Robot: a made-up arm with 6 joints. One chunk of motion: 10 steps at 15 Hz.
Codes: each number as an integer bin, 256 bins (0 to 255) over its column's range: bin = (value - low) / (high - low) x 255, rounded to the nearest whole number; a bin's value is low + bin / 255 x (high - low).
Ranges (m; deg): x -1.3..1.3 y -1.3..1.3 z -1.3..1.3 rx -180..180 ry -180..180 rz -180..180
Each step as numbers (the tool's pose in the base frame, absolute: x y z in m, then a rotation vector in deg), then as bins.
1 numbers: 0.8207 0.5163 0.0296 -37.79 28.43 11.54
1 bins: 208 178 130 101 148 136
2 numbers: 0.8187 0.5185 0.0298 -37.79 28.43 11.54
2 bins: 208 178 130 101 148 136
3 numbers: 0.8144 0.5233 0.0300 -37.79 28.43 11.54
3 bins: 207 179 130 101 148 136
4 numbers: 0.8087 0.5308 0.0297 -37.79 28.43 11.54
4 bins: 207 180 130 101 148 136
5 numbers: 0.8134 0.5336 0.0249 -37.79 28.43 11.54
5 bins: 207 180 130 101 148 136
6 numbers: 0.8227 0.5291 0.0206 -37.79 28.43 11.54
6 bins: 208 179 130 101 148 136
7 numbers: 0.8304 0.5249 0.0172 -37.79 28.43 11.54
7 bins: 209 179 129 101 148 136
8 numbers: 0.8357 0.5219 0.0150 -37.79 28.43 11.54
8 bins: 209 179 129 101 148 136
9 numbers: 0.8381 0.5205 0.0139 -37.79 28.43 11.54
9 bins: 210 179 129 101 148 136
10 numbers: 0.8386 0.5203 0.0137 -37.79 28.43 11.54
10 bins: 210 179 129 101 148 136
